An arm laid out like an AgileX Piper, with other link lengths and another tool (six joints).
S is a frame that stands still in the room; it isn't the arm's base.
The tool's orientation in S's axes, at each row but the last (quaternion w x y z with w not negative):
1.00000, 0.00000, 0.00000, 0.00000
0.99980, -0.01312, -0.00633, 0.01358
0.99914, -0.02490, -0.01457, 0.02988
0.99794, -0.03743, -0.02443, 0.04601
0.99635, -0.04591, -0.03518, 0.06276
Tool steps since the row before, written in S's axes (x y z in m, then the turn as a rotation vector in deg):
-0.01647, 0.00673, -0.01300, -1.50, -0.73, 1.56
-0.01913, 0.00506, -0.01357, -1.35, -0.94, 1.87
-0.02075, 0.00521, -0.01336, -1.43, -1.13, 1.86
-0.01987, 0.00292, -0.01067, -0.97, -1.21, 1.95
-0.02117, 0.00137, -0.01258, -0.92, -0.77, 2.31
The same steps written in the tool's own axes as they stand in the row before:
-0.01647, 0.00673, -0.01300, -1.50, -0.73, 1.56
-0.01915, 0.00593, -0.01318, -1.35, -0.95, 1.86
-0.02076, 0.00709, -0.01245, -1.44, -1.14, 1.85
-0.01997, 0.00551, -0.00938, -0.99, -1.26, 1.91
-0.02158, 0.00514, -0.01077, -0.86, -0.87, 2.30

